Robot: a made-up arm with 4 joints. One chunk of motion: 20 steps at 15 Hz.
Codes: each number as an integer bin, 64 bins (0 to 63) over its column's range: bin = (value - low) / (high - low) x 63, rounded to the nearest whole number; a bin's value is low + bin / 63 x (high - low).
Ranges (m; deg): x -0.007..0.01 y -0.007..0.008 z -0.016..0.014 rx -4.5..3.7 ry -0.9..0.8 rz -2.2..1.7
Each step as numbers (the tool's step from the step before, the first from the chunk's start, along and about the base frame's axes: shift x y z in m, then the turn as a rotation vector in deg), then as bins.
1 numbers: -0.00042 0.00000 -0.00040 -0.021 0.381 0.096
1 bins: 24 29 33 34 47 37
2 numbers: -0.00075 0.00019 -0.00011 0.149 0.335 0.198
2 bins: 23 30 33 36 46 39
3 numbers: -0.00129 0.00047 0.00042 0.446 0.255 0.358
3 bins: 21 31 34 38 43 41
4 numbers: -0.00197 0.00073 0.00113 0.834 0.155 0.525
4 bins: 19 32 36 41 39 44
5 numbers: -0.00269 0.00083 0.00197 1.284 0.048 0.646
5 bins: 16 33 38 44 35 46
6 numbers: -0.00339 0.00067 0.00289 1.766 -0.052 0.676
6 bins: 13 32 40 48 31 46
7 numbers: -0.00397 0.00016 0.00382 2.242 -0.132 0.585
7 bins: 11 30 42 52 28 45
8 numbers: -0.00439 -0.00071 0.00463 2.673 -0.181 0.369
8 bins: 10 26 43 55 27 41
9 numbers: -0.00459 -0.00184 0.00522 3.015 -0.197 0.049
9 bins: 9 22 45 58 26 36
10 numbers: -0.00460 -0.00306 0.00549 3.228 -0.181 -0.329
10 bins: 9 17 45 59 27 30
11 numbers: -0.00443 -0.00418 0.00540 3.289 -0.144 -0.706
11 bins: 10 12 45 60 28 24
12 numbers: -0.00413 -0.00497 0.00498 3.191 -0.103 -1.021
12 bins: 11 9 44 59 30 19
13 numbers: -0.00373 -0.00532 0.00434 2.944 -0.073 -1.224
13 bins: 12 7 43 57 31 16
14 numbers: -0.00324 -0.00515 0.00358 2.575 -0.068 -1.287
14 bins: 14 8 41 54 31 15
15 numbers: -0.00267 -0.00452 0.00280 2.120 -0.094 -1.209
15 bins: 16 10 39 51 30 16
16 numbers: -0.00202 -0.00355 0.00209 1.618 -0.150 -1.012
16 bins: 18 14 38 47 28 19
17 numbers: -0.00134 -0.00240 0.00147 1.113 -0.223 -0.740
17 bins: 21 19 37 43 25 24
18 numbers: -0.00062 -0.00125 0.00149 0.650 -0.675 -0.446
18 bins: 24 24 37 40 8 28
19 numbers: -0.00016 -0.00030 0.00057 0.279 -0.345 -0.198
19 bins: 25 28 35 37 21 32
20 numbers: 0.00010 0.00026 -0.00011 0.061 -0.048 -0.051
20 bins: 26 30 33 35 32 35
